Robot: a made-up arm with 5 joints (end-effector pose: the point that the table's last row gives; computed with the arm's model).
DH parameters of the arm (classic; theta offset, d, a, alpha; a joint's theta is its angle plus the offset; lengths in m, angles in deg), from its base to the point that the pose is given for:
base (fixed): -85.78 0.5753 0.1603 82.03
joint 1: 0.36 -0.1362 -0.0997 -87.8
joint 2: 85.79 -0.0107 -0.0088 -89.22
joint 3: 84.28 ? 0.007 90
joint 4: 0 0.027 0.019 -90
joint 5: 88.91 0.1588 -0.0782 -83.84
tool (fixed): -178.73 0.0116 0 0
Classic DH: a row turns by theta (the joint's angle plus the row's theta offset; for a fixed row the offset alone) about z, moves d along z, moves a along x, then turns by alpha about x.
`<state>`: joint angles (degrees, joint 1 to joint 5).
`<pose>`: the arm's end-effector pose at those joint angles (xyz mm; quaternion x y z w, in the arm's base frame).
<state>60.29 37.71 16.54 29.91 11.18</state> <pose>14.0 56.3 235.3 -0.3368 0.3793 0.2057 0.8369</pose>
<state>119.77 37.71 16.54 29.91 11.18</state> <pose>40.0 -336.8 214.4 -0.7360 0.3767 0.0381 0.5612</pose>
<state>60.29 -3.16 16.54 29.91 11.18</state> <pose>227.0 66.1 232.8 -0.3032 0.1562 -0.0484 0.9388</pose>
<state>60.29 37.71 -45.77 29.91 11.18</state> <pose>-55.0 96.3 329.2 -0.1602 -0.0130 0.5272 0.8344</pose>
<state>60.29 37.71 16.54 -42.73 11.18</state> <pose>24.2 -130.3 194.3 -0.8031 0.1712 0.2923 0.4901</pose>
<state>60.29 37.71 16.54 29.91 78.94</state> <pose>-54.6 2.5 222.2 -0.3606 0.8013 0.0295 0.4764</pose>
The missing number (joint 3, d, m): 0.1377
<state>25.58 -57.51 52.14 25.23 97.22</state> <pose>390.3 87.1 372.0 0.4983 0.7088 -0.1945 0.4598</pose>
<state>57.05 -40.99 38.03 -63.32 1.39</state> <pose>255.2 -168.4 230.1 -0.7730 0.2905 -0.2639 0.4984</pose>
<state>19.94 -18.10 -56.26 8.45 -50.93</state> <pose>182.7 239.0 495.2 -0.1786 -0.8214 0.0388 0.5402</pose>
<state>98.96 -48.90 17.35 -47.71 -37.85</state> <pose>380.8 -278.6 318.7 -0.9471 -0.2285 -0.0612 0.2169</pose>
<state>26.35 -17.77 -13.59 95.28 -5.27</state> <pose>209.7 107.8 610.9 0.4914 -0.2310 0.0305 0.8392</pose>
